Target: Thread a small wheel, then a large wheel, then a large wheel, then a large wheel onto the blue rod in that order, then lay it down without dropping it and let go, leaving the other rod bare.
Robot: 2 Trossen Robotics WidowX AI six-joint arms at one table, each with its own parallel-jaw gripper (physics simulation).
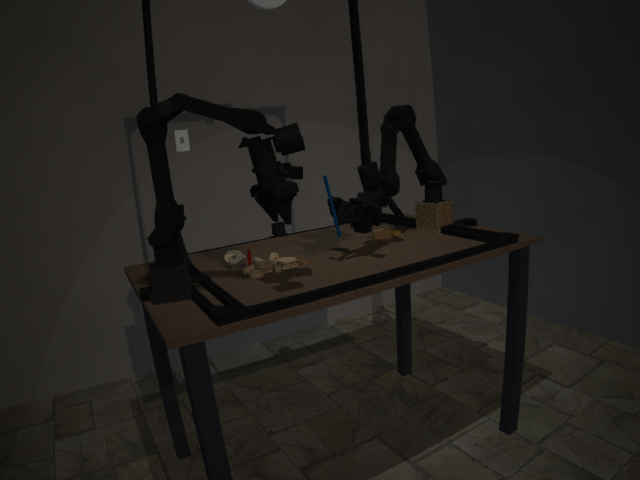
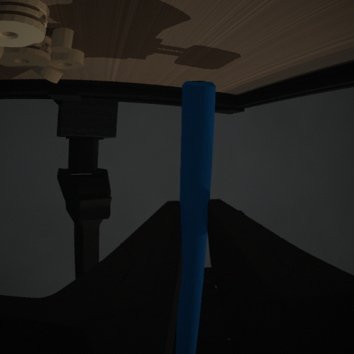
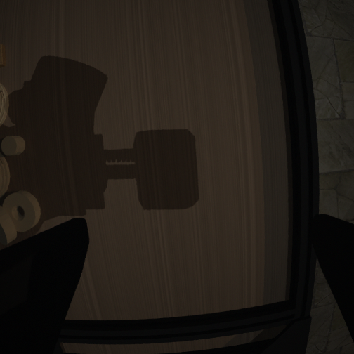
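Seen in the pictures: left gripper, fingertip midpoint: [image 1: 336,223]; right gripper, fingertip midpoint: [image 1: 282,223]; left arm's base, origin of the base link: [image 1: 433,201]; right arm's base, origin of the base link: [image 1: 168,264].
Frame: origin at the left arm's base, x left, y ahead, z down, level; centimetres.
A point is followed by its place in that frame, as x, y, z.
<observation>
The blue rod [image 1: 331,198] {6.2, 53.3, -8.8} [image 2: 197,145] is held up off the table, nearly upright with a slight tilt, and no wheel shows on it. My left gripper [image 1: 334,212] {5.2, 51.6, -1.2} [image 2: 193,212] is shut on the rod, with lengths of it on both sides of the fingers. My right gripper [image 1: 281,220] {11.0, 73.2, -5.8} [image 3: 202,230] is open and empty, above the table near the wheels. A pale large wheel [image 1: 234,258] {-19.3, 72.2, 8.0} leans at the left of the pile. More pale wheels [image 1: 286,262] {-4.7, 63.0, 9.0} [image 2: 20,30] lie beside it. A small holed wheel [image 2: 67,60] [image 3: 31,211] shows at the pile's edge. A red upright piece [image 1: 249,256] {-24.9, 64.0, 10.1} stands among them.
A small pale cylinder [image 3: 13,145] lies by the wheels. A flat wooden block [image 1: 382,234] {-7.5, 20.3, 9.3} and a yellow piece [image 1: 395,234] {-6.7, 14.5, 10.3} lie below the left arm. A dark frame rail [image 1: 330,285] {23.0, 69.4, 8.7} [image 3: 301,150] runs along the table edge.
</observation>
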